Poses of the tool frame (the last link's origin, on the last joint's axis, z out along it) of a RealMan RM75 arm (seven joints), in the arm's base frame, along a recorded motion.
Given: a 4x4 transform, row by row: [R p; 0 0 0 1], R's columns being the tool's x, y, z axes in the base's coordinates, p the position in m. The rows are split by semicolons.
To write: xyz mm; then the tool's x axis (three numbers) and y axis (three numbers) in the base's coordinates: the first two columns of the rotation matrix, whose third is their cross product. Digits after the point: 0 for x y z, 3 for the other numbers.
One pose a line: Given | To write
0.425 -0.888 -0.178 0.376; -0.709 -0.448 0.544 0.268; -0.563 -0.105 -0.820 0.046; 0 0 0 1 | 376 268 46 0.425 -0.709 -0.563 -0.888 -0.448 -0.105
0.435 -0.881 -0.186 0.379; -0.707 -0.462 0.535 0.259; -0.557 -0.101 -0.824 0.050; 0 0 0 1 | 379 259 50 0.435 -0.707 -0.557 -0.881 -0.462 -0.101
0.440 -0.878 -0.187 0.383; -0.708 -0.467 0.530 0.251; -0.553 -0.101 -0.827 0.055; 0 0 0 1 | 383 251 55 0.440 -0.708 -0.553 -0.878 -0.467 -0.101
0.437 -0.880 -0.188 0.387; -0.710 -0.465 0.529 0.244; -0.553 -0.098 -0.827 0.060; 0 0 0 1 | 387 244 60 0.437 -0.710 -0.553 -0.880 -0.465 -0.098
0.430 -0.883 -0.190 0.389; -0.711 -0.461 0.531 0.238; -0.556 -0.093 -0.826 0.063; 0 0 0 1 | 389 238 63 0.430 -0.711 -0.556 -0.883 -0.461 -0.093
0.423 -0.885 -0.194 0.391; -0.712 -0.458 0.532 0.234; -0.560 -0.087 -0.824 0.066; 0 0 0 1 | 391 234 66 0.423 -0.712 -0.560 -0.885 -0.458 -0.087
